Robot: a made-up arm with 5 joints. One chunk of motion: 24 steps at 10 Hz.
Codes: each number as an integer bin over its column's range. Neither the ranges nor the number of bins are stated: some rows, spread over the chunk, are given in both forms.
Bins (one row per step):
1: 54 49 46 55 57 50
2: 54 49 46 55 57 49
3: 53 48 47 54 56 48
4: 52 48 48 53 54 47
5: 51 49 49 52 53 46
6: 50 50 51 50 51 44
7: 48 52 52 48 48 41
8: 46 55 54 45 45 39
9: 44 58 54 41 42 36
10: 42 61 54 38 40 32
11: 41 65 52 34 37 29
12: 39 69 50 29 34 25
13: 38 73 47 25 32 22
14: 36 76 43 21 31 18
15: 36 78 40 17 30 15
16: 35 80 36 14 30 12
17: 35 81 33 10 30 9
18: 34 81 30 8 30 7
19: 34 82 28 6 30 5
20: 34 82 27 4 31 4
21: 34 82 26 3 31 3
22: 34 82 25 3 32 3
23: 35 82 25 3 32 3
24: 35 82 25 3 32 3
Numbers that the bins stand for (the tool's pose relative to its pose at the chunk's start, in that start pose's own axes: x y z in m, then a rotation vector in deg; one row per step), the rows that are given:
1: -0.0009 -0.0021 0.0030 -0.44 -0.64 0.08
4: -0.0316 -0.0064 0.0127 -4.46 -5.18 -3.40
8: -0.1237 0.0233 0.0418 -20.55 -18.82 -12.70
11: -0.2005 0.0658 0.0321 -42.66 -30.94 -24.31
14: -0.2773 0.1124 -0.0115 -68.79 -40.03 -37.09
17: -0.2926 0.1336 -0.0600 -90.90 -41.55 -47.55
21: -0.3080 0.1379 -0.0939 -104.97 -40.03 -54.52
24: -0.2926 0.1379 -0.0988 -104.97 -38.52 -54.52
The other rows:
2: -0.0009 -0.0021 0.0030 -0.44 -0.64 -1.08
3: -0.0163 -0.0064 0.0079 -2.45 -2.15 -2.24
5: -0.0470 -0.0021 0.0176 -6.47 -6.70 -4.57
6: -0.0623 0.0021 0.0273 -10.49 -9.73 -6.89
7: -0.0930 0.0106 0.0321 -14.52 -14.27 -10.37
9: -0.1544 0.0361 0.0418 -28.59 -23.36 -16.18
10: -0.1852 0.0488 0.0418 -34.62 -26.39 -20.83
12: -0.2312 0.0827 0.0224 -52.71 -35.48 -28.96
13: -0.2466 0.0997 0.0079 -60.75 -38.52 -32.44
15: -0.2773 0.1209 -0.0261 -76.83 -41.55 -40.58
16: -0.2926 0.1294 -0.0455 -82.86 -41.55 -44.06
18: -0.3080 0.1336 -0.0745 -94.92 -41.55 -49.87
19: -0.3080 0.1379 -0.0842 -98.94 -41.55 -52.19
20: -0.3080 0.1379 -0.0891 -102.96 -40.03 -53.35
22: -0.3080 0.1379 -0.0988 -104.97 -38.52 -54.52
23: -0.2926 0.1379 -0.0988 -104.97 -38.52 -54.52

